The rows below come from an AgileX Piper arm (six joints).
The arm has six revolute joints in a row. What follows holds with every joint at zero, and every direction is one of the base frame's.
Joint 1 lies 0.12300 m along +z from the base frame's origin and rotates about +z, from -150.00 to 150.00 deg.
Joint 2 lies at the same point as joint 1 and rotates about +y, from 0.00 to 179.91 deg.
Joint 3 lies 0.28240 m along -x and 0.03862 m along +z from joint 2 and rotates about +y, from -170.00 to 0.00 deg.
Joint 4 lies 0.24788 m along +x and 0.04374 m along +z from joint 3 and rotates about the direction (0.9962, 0, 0.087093), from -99.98 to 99.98 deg.
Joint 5 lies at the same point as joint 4 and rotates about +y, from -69.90 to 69.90 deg.
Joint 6 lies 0.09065 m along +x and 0.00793 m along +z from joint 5 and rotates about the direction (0.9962, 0, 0.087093), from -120.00 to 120.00 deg.
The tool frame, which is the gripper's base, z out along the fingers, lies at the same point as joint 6; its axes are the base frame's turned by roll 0.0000, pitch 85.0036 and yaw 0.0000 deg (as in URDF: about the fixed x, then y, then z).
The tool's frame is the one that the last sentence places.
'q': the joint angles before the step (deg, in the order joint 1, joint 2, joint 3, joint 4, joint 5, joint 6). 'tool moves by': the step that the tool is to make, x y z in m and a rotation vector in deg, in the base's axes. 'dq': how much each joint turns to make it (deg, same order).
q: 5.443, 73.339, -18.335, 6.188, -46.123, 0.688
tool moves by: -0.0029, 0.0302, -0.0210, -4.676, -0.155, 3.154
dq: 10.946, 6.068, 2.299, 9.170, -9.055, -8.711
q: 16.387, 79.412, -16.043, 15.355, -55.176, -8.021
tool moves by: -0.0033, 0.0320, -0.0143, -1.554, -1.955, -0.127
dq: 12.696, 7.053, -0.057, 12.809, -10.542, -5.031
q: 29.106, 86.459, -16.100, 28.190, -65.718, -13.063
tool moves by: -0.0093, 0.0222, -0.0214, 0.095, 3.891, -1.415
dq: 9.744, 5.920, -0.065, 11.288, -3.332, -0.223
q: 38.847, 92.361, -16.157, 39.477, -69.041, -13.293
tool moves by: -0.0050, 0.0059, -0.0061, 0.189, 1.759, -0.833
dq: 3.201, 1.257, -0.003, 4.234, -0.052, -0.003
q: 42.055, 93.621, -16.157, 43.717, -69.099, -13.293
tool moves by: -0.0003, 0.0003, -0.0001, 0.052, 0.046, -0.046
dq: 0.174, 0.013, -0.004, 0.228, -0.008, 0.008
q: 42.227, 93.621, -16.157, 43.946, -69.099, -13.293
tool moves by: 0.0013, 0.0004, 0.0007, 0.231, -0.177, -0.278
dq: -0.096, 0.065, -0.346, 0.190, -0.007, -0.001
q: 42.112, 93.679, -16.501, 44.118, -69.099, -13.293
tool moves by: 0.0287, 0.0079, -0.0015, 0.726, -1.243, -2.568
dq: -3.225, 4.918, -6.304, -0.703, -0.045, -0.003
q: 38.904, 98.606, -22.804, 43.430, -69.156, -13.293
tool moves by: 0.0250, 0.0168, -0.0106, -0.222, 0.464, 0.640
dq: -0.920, 6.144, -6.312, -1.436, 0.915, 0.004
